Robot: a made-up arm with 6 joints.
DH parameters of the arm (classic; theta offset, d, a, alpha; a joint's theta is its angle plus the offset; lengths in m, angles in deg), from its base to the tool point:
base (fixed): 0 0.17 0 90
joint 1: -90 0.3 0.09 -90
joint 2: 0 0.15 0.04 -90
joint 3: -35.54 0 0.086 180
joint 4: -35.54 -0.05 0.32 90
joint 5: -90 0.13 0.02 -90
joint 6: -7.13 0 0.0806 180
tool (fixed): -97.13 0.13 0 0
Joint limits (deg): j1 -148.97..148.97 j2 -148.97..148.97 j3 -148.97..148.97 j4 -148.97..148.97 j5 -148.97..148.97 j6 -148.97..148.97
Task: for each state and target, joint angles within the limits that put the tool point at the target. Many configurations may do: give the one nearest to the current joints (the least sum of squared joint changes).
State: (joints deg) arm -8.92 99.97 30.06 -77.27 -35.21 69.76
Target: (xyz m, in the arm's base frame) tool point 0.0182 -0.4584 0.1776
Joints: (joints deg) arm -6.54 121.52 49.57 -82.47 17.85 47.04
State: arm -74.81 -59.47 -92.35 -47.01 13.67 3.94
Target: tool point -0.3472 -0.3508 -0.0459
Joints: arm -83.92 -45.04 -85.26 -61.89 4.80 2.86
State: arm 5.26 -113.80 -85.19 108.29 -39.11 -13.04
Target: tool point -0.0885 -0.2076 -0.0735
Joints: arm -22.37 -130.10 -127.60 145.04 -30.47 -3.28
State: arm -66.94 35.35 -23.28 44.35 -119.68 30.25
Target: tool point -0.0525 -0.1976 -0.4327
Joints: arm -57.32 41.69 -24.77 45.57 -120.34 30.95
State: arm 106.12 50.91 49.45 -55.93 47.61 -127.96
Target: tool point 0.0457 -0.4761 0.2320
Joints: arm 88.54 105.90 67.26 -59.05 31.68 -121.60
